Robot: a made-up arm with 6 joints.
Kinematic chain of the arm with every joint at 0, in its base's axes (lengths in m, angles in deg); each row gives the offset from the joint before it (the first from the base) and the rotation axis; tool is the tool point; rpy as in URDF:
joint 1: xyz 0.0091 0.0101 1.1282 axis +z
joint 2: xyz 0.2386 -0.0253 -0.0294 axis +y
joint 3: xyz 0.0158 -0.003 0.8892 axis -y
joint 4: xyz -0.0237 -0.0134 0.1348 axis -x
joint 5: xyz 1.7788 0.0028 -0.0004 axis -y
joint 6: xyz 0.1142 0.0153 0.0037 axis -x
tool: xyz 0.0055 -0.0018 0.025 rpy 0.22 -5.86 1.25
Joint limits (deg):
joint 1: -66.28..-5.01
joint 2: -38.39..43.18
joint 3: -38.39..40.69
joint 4: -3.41..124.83
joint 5: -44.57..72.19
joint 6: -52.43..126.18
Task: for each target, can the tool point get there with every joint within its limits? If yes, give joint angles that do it. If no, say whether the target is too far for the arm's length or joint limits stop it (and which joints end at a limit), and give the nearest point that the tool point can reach.
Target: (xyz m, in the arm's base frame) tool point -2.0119 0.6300 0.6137
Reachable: no: joint limits stop it (at a limit: joint 1, joint 2, joint 3, joint 5, joint 6) | nearest point 0.3965 -1.1055 -0.0700 | short by 3.046 m
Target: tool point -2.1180 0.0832 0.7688
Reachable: no: joint limits stop it (at a limit: joint 1, joint 2, joint 3, joint 5, joint 6) | nearest point 0.3874 -1.1218 -0.0684 | short by 2.903 m
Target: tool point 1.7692 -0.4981 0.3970
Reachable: yes | joints -15.36 28.69 -25.81 114.43 11.44 67.32
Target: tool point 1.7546 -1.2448 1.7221
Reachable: yes | joints -34.59 2.29 -8.69 88.66 -7.79 66.43
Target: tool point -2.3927 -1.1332 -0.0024
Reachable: no: joint limits stop it (at a limit: joint 1, joint 2, joint 3, joint 5, joint 6) | nearest point 0.3789 -1.1610 -0.0636 | short by 2.772 m
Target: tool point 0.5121 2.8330 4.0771
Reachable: no: too far | nearest point -0.0432 0.2042 3.5904 | short by 2.731 m
